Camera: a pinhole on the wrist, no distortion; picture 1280 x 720 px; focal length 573.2 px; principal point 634.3 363.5 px. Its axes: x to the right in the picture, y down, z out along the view. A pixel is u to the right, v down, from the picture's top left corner.
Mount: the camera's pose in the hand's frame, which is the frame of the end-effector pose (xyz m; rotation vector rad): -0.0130 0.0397 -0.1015 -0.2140 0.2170 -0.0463
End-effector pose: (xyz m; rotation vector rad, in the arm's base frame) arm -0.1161 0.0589 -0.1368 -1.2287 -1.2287 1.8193
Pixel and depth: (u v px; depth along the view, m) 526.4 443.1 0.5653
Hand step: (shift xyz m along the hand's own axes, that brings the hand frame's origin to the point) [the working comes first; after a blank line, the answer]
In the camera's frame: -0.1064 0.0785 0.5653

0.0085 0.2399 0.4430
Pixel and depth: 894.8 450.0 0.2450
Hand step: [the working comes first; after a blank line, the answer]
In the camera's frame: 0.1113 0.0370 0.2450

0.1500 0.1185 0.1010
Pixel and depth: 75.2 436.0 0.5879
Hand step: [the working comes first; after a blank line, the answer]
In the camera's frame: -0.5734 0.0744 0.5879

-0.4423 0.2725 0.5629
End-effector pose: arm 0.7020 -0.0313 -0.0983 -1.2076 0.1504 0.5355
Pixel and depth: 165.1 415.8 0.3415
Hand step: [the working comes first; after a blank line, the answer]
In the camera's frame: -0.2795 0.0312 0.3415

-0.2104 0.1595 0.2759
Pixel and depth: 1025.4 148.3 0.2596
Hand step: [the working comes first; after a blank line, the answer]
In the camera's frame: 0.1771 -0.0975 0.2596

0.2143 -0.0142 0.1302
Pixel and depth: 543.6 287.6 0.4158
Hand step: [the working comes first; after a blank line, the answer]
In the camera's frame: -0.0658 -0.0551 0.4158

0.0124 0.0760 0.3207
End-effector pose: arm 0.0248 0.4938 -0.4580 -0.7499 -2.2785 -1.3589
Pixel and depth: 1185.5 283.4 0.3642
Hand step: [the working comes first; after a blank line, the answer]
In the camera's frame: 0.3502 -0.0509 0.3642

0.4071 0.0409 0.1838
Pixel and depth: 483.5 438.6 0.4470
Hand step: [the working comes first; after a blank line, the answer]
In the camera's frame: -0.1176 0.0586 0.4470

-0.0287 0.1969 0.3368
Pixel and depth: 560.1 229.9 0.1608
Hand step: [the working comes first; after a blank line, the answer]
In the camera's frame: -0.0208 -0.0375 0.1608

0.0010 0.0376 0.0643
